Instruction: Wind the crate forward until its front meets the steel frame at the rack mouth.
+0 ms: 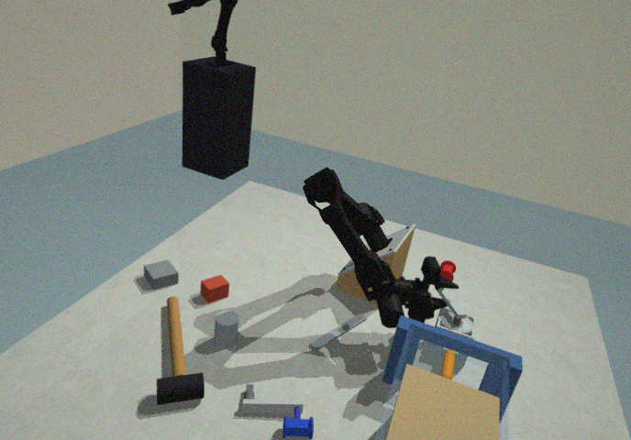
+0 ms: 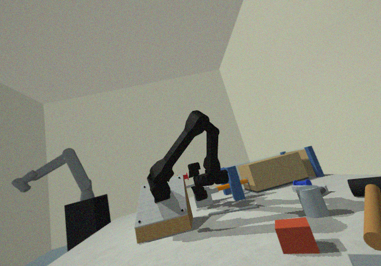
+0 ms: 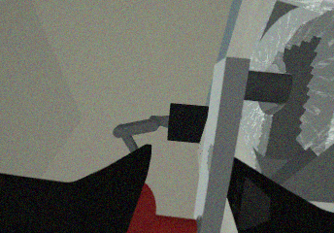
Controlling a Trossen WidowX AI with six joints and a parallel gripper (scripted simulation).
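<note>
Now: gripper tip 2 cm to the left of the red-knobbed crank handle and 1 cm above it. From my gripper tip the other things lie so: blue steel frame 20 cm ahead, 3 cm to the left, 3 cm below; then red knob 3 cm behind, 4 cm to the right, 2 cm above; then winch 3 cm ahead, 1 cm to the left, 10 cm below.
</note>
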